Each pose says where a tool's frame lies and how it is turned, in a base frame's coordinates. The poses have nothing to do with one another.
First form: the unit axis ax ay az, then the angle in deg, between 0 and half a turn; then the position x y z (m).
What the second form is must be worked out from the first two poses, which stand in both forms.
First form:
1: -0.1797 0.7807 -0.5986 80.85 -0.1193 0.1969 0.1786
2: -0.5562 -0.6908 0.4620 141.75 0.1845 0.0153 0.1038
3: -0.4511 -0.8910 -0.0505 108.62 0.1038 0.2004 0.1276
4: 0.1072 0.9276 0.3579 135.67 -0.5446 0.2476 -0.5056
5: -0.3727 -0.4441 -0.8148 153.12 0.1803 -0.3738 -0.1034
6: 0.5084 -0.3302 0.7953 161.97 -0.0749 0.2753 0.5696
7: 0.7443 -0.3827 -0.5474 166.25 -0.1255 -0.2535 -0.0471
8: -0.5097 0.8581 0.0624 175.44 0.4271 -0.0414 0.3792
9: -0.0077 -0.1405 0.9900 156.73 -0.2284 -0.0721 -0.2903
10: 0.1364 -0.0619 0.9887 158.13 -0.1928 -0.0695 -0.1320
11: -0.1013 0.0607 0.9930 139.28 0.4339 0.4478 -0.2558
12: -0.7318 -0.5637 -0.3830 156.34 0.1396 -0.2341 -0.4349
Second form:
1: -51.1 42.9 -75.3 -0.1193 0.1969 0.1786
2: -113.9 1.8 103.5 0.1845 0.0153 0.1038
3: -130.6 -61.0 96.0 0.1038 0.2004 0.1276
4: 127.6 35.6 148.8 -0.5446 0.2476 -0.5056
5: 54.8 -50.8 -175.0 0.1803 -0.3738 -0.1034
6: -51.4 -63.0 -169.7 -0.0749 0.2753 0.5696
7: 122.8 45.4 -80.1 -0.1255 -0.2535 -0.0471
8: 176.2 7.6 -118.8 0.4271 -0.0414 0.3792
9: -15.7 -2.3 156.8 -0.2284 -0.0721 -0.2903
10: -4.0 -16.4 158.5 -0.1928 -0.0695 -0.1320
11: 2.3 12.5 139.3 0.4339 0.4478 -0.2558
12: 169.3 -49.7 80.2 0.1396 -0.2341 -0.4349
